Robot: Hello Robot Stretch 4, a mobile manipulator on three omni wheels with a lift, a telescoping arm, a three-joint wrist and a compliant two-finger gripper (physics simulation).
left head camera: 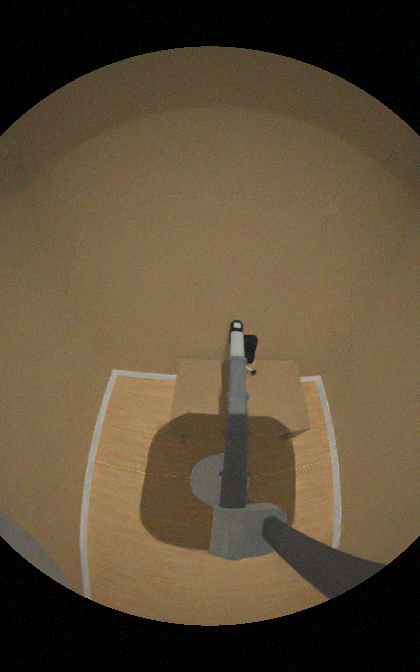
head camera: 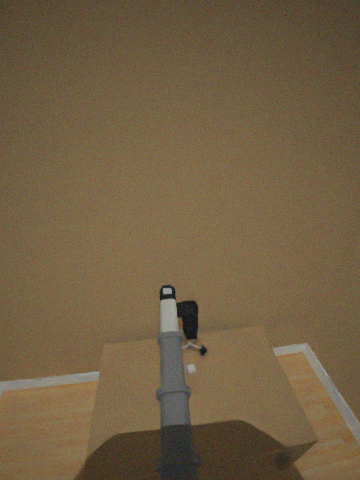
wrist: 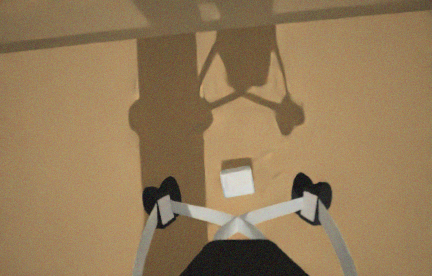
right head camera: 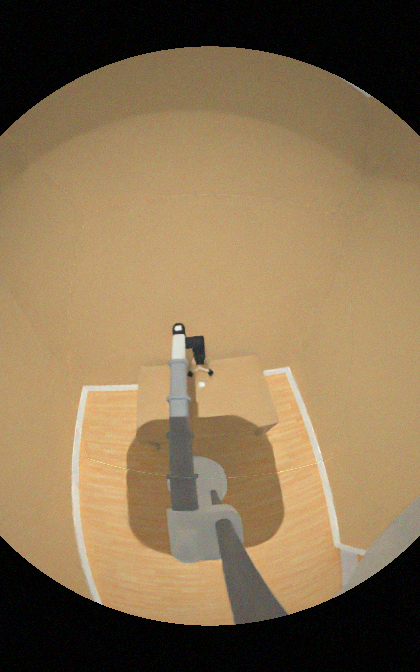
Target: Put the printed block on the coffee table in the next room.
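The printed block [head camera: 191, 369] [right head camera: 201, 385] [wrist: 237, 181], small and white, lies on the tan table [head camera: 245, 390] [left head camera: 277, 390] [right head camera: 230, 395] [wrist: 375, 125], near its far side. In the left head camera view the block does not show; the arm covers that part. My gripper [head camera: 192, 348] [right head camera: 200, 372] [wrist: 235, 191] is open and empty above the table. In the wrist view the block shows between the widely spread fingertips and slightly beyond them, apart from both. One fingertip is hidden behind the arm in the head camera view.
A tan wall [head camera: 180, 175] [left head camera: 210, 250] [right head camera: 210, 250] stands behind the table. Wood floor [head camera: 40, 425] [left head camera: 125, 425] [right head camera: 110, 425] with pale skirting [head camera: 50, 382] [left head camera: 145, 374] [right head camera: 110, 388] runs along both sides. The extended arm [head camera: 172, 367] [left head camera: 237, 385] [right head camera: 178, 385] reaches over the table and casts shadows.
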